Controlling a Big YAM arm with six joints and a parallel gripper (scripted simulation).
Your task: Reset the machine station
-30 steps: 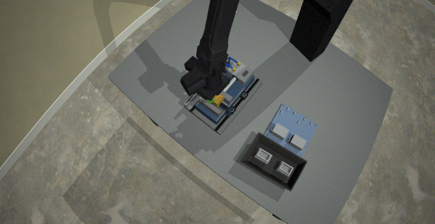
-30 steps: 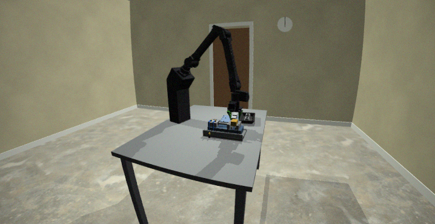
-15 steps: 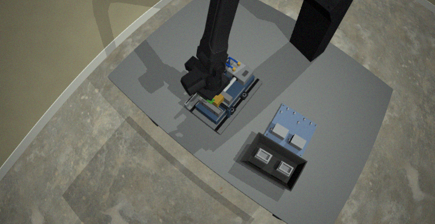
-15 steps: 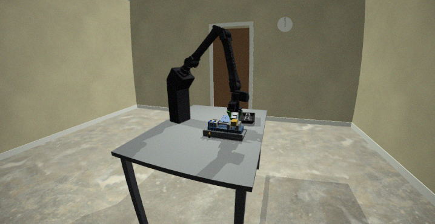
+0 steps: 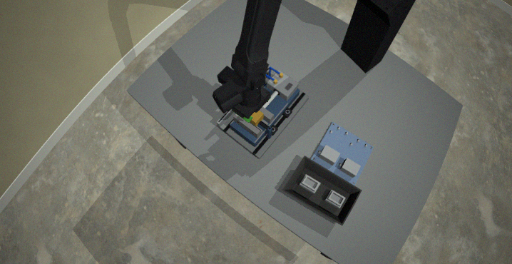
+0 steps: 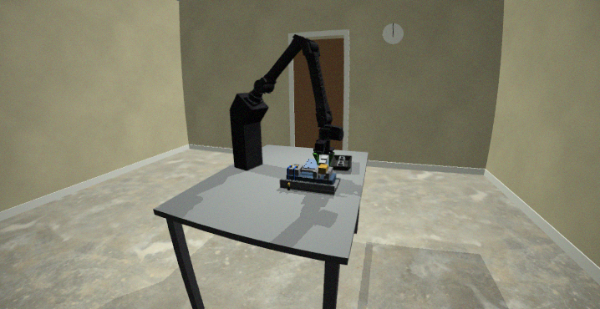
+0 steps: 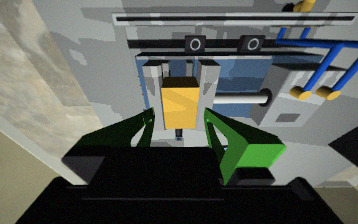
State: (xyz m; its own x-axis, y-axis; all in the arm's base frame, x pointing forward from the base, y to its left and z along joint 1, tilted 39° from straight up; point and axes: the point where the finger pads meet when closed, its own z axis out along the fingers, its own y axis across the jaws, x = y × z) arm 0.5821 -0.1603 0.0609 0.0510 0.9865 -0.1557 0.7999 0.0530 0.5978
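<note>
My gripper is now 3 cm above the yellow brass blank. Round my hand: moving jaw: 5 cm below, 4 cm behind; fixed jaw: 5 cm below, 3 cm ahead; white rod: 9 cm behind, 5 cm below, 1 cm to the left.
</note>
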